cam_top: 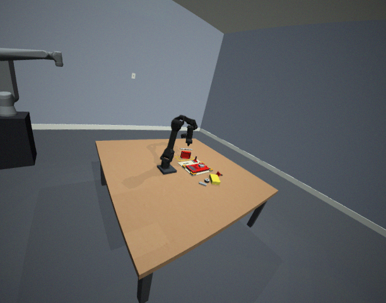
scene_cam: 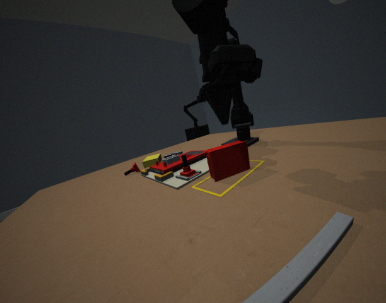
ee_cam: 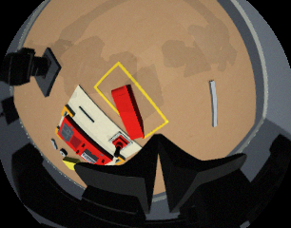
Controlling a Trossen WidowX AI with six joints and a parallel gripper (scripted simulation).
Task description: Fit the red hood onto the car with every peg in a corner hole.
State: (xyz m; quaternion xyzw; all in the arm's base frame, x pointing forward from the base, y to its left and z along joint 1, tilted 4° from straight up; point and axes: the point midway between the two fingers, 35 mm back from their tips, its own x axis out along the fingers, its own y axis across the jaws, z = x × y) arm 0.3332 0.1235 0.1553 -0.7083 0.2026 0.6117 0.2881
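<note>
Right now the red hood is 80 mm below my gripper tip, 30 mm behind it and 20 mm to the right of it. Round my gripper tip: grey strip: 140 mm to the left, 130 mm ahead, 110 mm below; pale jig plate: 220 mm to the right, 110 mm below, 50 mm behind; yellow block: 440 mm to the right, 100 mm below, 50 mm behind.
</note>
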